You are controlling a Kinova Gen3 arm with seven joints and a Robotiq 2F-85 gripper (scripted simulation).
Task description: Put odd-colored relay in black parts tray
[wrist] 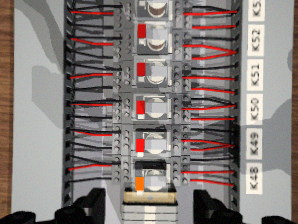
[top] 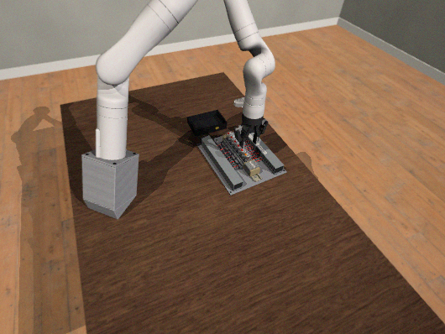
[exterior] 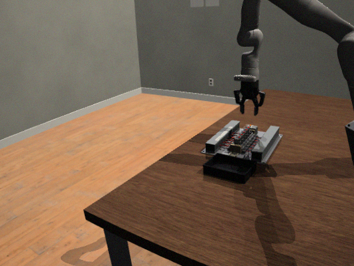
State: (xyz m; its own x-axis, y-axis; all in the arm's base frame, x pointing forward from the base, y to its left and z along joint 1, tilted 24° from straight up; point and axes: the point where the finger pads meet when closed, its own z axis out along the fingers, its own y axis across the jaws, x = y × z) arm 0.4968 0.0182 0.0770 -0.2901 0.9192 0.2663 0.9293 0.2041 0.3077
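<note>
The relay panel lies 110 mm below my hand, 50 mm to the left of it and 10 mm behind it. From my hand the other things lie so: relay 80 mm below, 60 mm to the left, 20 mm behind; then black parts tray 290 mm to the left, 120 mm below, 120 mm behind.
</note>
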